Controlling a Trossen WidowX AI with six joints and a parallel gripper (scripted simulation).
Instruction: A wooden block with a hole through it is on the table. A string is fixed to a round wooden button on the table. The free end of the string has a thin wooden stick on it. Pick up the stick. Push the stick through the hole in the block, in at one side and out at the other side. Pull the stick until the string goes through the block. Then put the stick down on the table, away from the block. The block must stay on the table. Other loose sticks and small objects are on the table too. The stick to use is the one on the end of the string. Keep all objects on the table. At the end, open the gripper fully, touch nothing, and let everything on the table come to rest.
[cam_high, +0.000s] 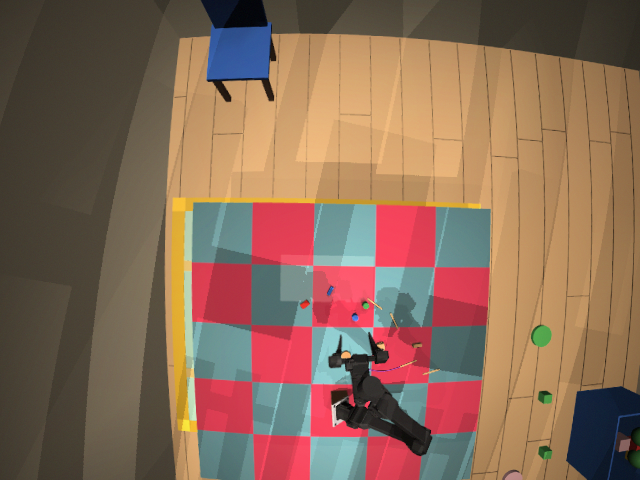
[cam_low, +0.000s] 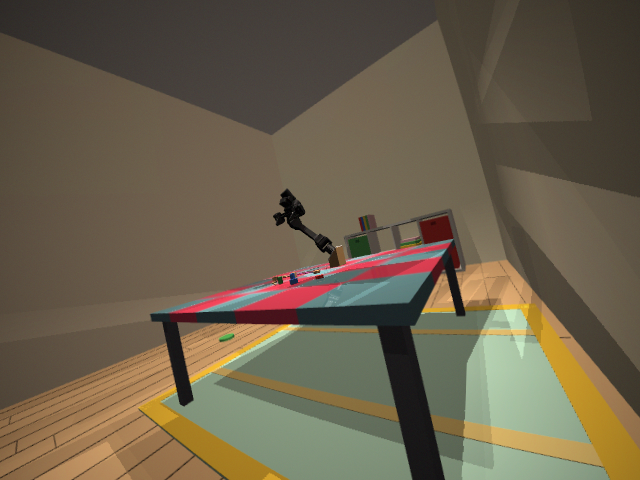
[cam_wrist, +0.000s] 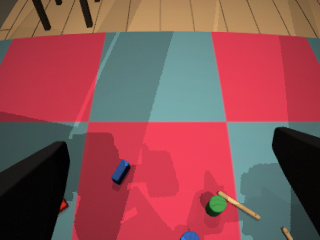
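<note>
Now: gripper tip 160 mm past the wooden block, 130 mm to the left of it and 290 mm above it. From my gripper tip the other things lie so: round wooden button (190 mm behind, 10 mm to the left, 300 mm below); then red piece (50 mm ahead, 170 mm to the left, 300 mm below); then green piece (30 mm ahead, 80 mm to the right, 290 mm below).
</note>
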